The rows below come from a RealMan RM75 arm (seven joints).
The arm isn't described. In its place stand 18 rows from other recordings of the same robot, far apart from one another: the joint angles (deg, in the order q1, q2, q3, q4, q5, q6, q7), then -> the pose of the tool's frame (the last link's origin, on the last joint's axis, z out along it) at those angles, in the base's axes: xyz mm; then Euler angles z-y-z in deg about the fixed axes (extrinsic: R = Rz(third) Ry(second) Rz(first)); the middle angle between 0 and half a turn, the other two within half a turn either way.
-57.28, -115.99, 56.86, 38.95, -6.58, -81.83, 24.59 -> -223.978 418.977 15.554 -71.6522 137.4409 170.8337
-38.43, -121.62, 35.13, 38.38, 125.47, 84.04, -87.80 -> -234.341 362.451 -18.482 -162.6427 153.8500 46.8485
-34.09, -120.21, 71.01, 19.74, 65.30, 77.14, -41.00 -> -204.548 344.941 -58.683 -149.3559 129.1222 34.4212
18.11, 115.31, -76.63, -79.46, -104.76, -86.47, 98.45 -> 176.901 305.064 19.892 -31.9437 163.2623 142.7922
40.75, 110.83, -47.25, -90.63, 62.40, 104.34, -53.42 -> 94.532 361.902 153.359 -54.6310 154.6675 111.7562
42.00, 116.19, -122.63, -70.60, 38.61, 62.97, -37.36 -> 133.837 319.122 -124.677 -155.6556 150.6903 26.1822
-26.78, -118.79, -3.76, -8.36, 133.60, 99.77, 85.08 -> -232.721 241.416 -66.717 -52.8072 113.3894 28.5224
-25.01, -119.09, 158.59, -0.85, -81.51, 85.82, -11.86 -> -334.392 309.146 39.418 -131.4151 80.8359 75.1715
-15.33, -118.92, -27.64, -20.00, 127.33, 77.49, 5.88 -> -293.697 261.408 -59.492 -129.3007 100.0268 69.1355
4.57, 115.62, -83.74, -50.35, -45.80, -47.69, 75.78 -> 312.244 316.215 29.302 -20.4263 113.9519 104.5616
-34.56, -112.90, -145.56, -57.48, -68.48, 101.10, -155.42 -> -209.267 362.205 112.857 143.9460 145.4636 42.0971
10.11, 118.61, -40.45, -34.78, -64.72, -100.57, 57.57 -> 303.322 254.760 92.449 -29.9856 99.1505 132.6560
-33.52, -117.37, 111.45, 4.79, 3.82, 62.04, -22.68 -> -287.236 353.603 -55.058 -131.1652 121.8384 68.0336
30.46, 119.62, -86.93, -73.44, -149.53, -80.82, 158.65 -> 205.903 343.810 -30.695 -106.5395 149.8012 23.3048
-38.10, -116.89, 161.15, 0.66, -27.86, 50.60, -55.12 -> -311.411 348.525 -82.054 -142.6202 139.6582 81.1485
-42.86, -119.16, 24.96, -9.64, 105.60, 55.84, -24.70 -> -252.965 330.459 -127.204 -134.1174 142.5040 61.2662
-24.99, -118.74, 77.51, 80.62, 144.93, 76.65, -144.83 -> -212.839 356.800 16.992 -92.3315 148.8564 130.2496
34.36, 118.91, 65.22, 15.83, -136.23, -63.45, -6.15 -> 256.915 401.635 11.927 -53.0603 84.4703 104.1922
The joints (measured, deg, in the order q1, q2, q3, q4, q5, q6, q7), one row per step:
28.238, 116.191, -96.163, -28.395, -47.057, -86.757, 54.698
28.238, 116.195, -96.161, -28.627, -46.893, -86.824, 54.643
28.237, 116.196, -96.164, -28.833, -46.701, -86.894, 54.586
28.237, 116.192, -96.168, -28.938, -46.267, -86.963, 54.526
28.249, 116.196, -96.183, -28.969, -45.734, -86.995, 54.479
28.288, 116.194, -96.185, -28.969, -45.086, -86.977, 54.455
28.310, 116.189, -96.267, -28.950, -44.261, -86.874, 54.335
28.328, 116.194, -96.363, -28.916, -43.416, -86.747, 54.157
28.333, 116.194, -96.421, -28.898, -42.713, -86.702, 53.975
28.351, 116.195, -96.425, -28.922, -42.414, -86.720, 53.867
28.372, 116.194, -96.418, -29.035, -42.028, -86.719, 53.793
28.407, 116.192, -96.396, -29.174, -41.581, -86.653, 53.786
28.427, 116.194, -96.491, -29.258, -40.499, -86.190, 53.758
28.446, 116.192, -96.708, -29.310, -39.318, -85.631, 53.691
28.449, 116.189, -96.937, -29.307, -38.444, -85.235, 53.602
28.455, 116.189, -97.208, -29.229, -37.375, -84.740, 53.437
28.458, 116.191, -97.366, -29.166, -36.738, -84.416, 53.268
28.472, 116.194, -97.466, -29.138, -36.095, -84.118, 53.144
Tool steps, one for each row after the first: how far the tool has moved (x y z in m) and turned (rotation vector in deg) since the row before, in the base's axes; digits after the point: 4 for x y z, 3 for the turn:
-0.0012, 0.0003, 0.0006, 0.169, 0.232, 0.214
-0.0011, 0.0003, 0.0006, 0.171, 0.243, 0.184
-0.0009, 0.0006, 0.0010, 0.249, 0.397, -0.009
-0.0007, 0.0008, 0.0010, 0.259, 0.435, -0.135
-0.0008, 0.0011, 0.0012, 0.312, 0.490, -0.240
-0.0006, 0.0013, 0.0012, 0.428, 0.516, -0.324
-0.0006, 0.0013, 0.0011, 0.470, 0.501, -0.332
-0.0005, 0.0010, 0.0011, 0.421, 0.453, -0.226
-0.0005, 0.0005, 0.0006, 0.219, 0.226, -0.018
-0.0009, 0.0007, 0.0009, 0.274, 0.322, -0.011
-0.0010, 0.0010, 0.0010, 0.287, 0.362, -0.091
-0.0007, 0.0023, 0.0014, 0.586, 0.563, -0.669
-0.0005, 0.0024, 0.0011, 0.574, 0.511, -0.747
-0.0002, 0.0015, 0.0006, 0.379, 0.334, -0.542
0.0001, 0.0018, 0.0006, 0.488, 0.368, -0.716
0.0002, 0.0011, 0.0003, 0.349, 0.177, -0.435
0.0000, 0.0013, 0.0006, 0.363, 0.246, -0.425

